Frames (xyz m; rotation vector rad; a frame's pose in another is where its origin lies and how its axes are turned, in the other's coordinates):
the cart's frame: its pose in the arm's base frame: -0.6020 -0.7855 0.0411 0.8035 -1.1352 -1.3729
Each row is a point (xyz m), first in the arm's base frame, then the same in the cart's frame.
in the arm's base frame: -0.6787 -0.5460 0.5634
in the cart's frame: -0.1497 0.4887 0.2735
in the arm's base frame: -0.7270 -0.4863 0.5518
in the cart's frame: -0.2030 0.4675 0.3259
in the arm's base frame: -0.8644 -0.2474 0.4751
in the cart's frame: -0.4284 0.3722 0.4740
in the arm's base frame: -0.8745 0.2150 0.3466
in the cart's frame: -0.8982 0.2893 0.5274
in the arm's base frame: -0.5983 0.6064 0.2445
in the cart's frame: -1.3353 0.3174 0.3082
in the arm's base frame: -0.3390 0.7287 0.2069
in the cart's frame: -1.4972 0.3768 0.0761
